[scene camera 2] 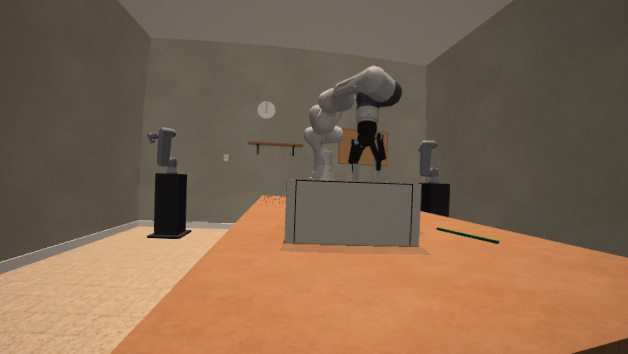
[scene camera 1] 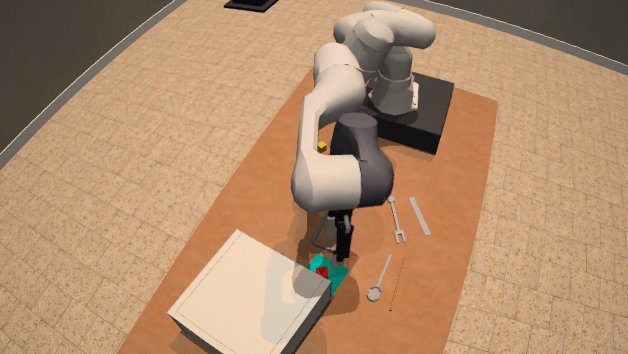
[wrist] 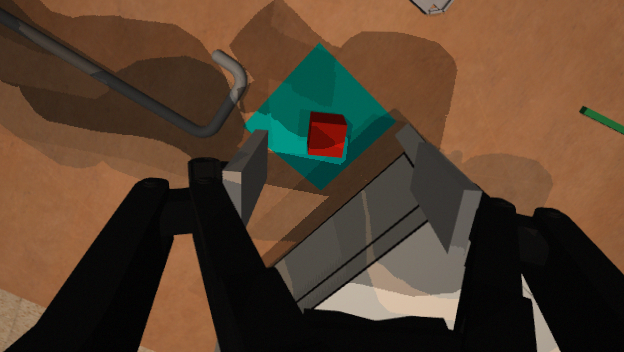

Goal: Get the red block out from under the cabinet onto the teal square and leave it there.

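The red block (scene camera 1: 322, 272) (wrist: 327, 137) sits on the teal square (scene camera 1: 340, 275) (wrist: 320, 75), inside its edges and nearer the corner facing the cabinet. The white cabinet (scene camera 1: 225, 295) (scene camera 2: 352, 212) (wrist: 320, 242) stands right beside that corner, and the block is outside it. My gripper (scene camera 1: 334, 247) (scene camera 2: 366, 172) (wrist: 341, 160) is open and empty, pointing down above the block. In the wrist view its pads stand wide apart on either side of the block without touching it. The block and the square are hidden behind the cabinet in scene camera 2.
A grey hooked rod (scene camera 1: 315, 241) (wrist: 150, 105) lies close to the square. A forked tool (scene camera 1: 395, 215), a flat bar (scene camera 1: 419, 216), a round-ended tool (scene camera 1: 374, 293) and a thin stick (scene camera 1: 397, 285) lie to one side. A green rod (scene camera 2: 467, 235) (wrist: 602, 120) and a yellow cube (scene camera 1: 322, 146) lie farther off.
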